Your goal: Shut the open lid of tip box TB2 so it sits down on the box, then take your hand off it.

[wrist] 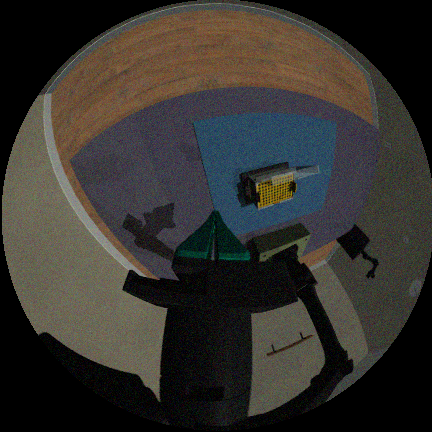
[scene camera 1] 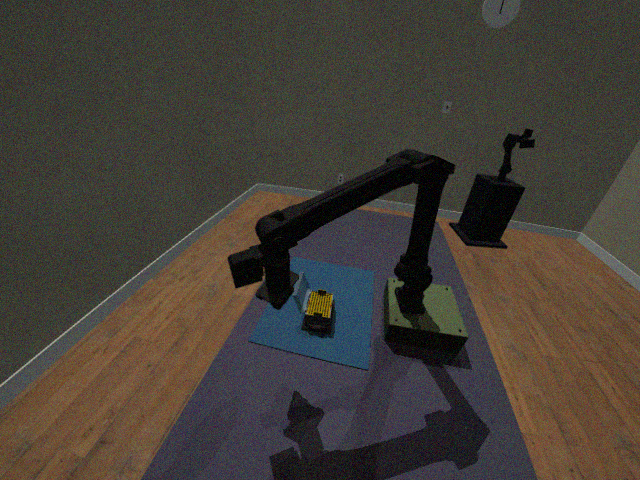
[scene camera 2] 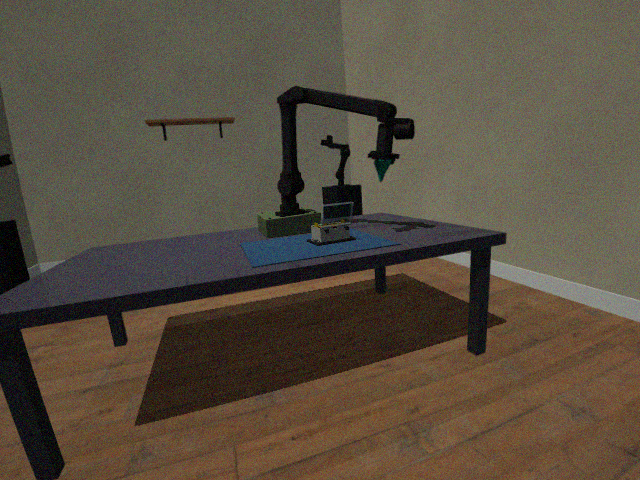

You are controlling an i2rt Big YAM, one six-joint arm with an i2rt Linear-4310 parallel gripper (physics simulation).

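Places are measured from the arm's base along level axes (x right, y ahead, z up), in centimetres.
Where they show: gripper, fingertip midpoint: (wrist: pixel 215 214) (scene camera 1: pixel 279 305) (scene camera 2: pixel 380 181); arm's base, origin of the base link: (wrist: pixel 284 253) (scene camera 1: pixel 408 301) (scene camera 2: pixel 290 214).
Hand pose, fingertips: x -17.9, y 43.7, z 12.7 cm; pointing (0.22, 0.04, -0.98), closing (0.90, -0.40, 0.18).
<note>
Each offset is from my fingertips to the centre of the thing. Level surfaces: height alone.
The tip box {dz -14.4, dx +15.9, dy -11.3 cm} (scene camera 1: pixel 319 306) (scene camera 2: pixel 330 234) (wrist: pixel 275 190) has a yellow grid top and sits upright on the blue mat {dz -20.9 cm} (scene camera 1: pixel 346 346) (scene camera 2: pixel 273 254) (wrist: pixel 225 145). No label is readable on it. Its clear lid {dz -10.4, dx +16.5, dy -4.7 cm} (scene camera 1: pixel 301 292) (scene camera 2: pixel 338 212) (wrist: pixel 306 172) stands open, raised along one long side of the box. My gripper (scene camera 2: pixel 381 180) (wrist: pixel 215 214) has green fingers, shut together with nothing between them. It points down, high above the table and off to one side of the box, touching neither box nor lid. In scene camera 1 the fingertips are hidden behind the dark wrist.
The arm's green base block (scene camera 1: pixel 429 315) (scene camera 2: pixel 284 223) (wrist: pixel 280 240) stands beside the mat on the purple table {dz -21.2 cm} (scene camera 1: pixel 222 392) (scene camera 2: pixel 155 260) (wrist: pixel 170 130). A second, small arm on a dark pedestal (scene camera 1: pixel 491 206) (scene camera 2: pixel 342 198) (wrist: pixel 353 241) stands beyond the table. A shelf (scene camera 2: pixel 190 121) hangs on the wall.
</note>
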